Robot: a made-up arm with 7 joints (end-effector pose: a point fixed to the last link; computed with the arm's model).
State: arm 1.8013 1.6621 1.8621 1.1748 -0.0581 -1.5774 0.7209
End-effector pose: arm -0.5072 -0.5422 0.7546 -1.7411 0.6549 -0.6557
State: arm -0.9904 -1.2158 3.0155 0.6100 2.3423 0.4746 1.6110
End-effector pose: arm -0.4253 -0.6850 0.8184 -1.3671 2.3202 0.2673
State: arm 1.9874 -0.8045 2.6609 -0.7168 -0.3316 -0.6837 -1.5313
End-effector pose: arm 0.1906 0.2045 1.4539 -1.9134 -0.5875 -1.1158
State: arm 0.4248 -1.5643 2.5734 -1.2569 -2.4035 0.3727 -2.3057
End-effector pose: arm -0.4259 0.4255 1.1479 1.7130 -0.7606 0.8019
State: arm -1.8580 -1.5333 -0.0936 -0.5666 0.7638 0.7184 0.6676
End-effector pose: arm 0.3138 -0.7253 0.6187 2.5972 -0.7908 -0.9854
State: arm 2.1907 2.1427 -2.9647 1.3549 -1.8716 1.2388 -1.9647
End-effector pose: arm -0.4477 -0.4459 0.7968 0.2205 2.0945 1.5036
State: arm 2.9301 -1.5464 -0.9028 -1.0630 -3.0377 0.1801 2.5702
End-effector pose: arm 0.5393 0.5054 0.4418 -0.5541 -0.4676 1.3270
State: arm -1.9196 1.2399 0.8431 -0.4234 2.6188 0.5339 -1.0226
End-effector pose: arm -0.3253 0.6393 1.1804 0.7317 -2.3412 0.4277
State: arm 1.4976 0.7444 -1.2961 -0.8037 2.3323 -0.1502 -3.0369
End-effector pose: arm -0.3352 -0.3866 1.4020 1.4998 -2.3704 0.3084
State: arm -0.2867 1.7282 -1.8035 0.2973 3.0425 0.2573 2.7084
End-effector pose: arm 0.7707 0.3164 0.6830 2.6161 0.9659 -0.9961
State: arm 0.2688 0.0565 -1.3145 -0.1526 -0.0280 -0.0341 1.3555
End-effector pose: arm -0.0276 -0.0635 1.6157 0.8517 -1.9949 -0.2262
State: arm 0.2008 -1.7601 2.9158 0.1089 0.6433 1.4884 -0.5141
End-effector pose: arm -0.6843 0.0855 0.4523 -0.9257 -0.0012 1.2291
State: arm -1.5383 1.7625 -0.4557 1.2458 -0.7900 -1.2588 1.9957
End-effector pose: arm -0.0346 0.5088 0.2748 -0.7037 -0.4765 0.8500
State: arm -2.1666 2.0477 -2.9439 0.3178 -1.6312 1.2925 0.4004
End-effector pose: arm -0.2528 0.6675 0.5106 -0.9441 -1.3602 0.7617
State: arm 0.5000 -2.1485 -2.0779 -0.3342 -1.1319 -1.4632 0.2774
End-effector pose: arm -0.7661 0.2131 0.4773 1.8525 0.7322 1.7199
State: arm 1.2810 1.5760 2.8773 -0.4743 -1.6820 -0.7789 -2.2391
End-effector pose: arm 0.3107 -0.6861 0.5737 1.9101 -0.3549 -1.1164
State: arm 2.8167 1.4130 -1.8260 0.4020 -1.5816 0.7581 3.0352
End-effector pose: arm -0.6836 -0.3291 1.0029 -0.9278 -1.9831 -1.8330
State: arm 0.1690 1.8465 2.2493 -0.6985 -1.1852 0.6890 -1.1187
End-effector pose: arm 0.6192 0.0450 0.2870 0.2073 0.4957 -0.9779
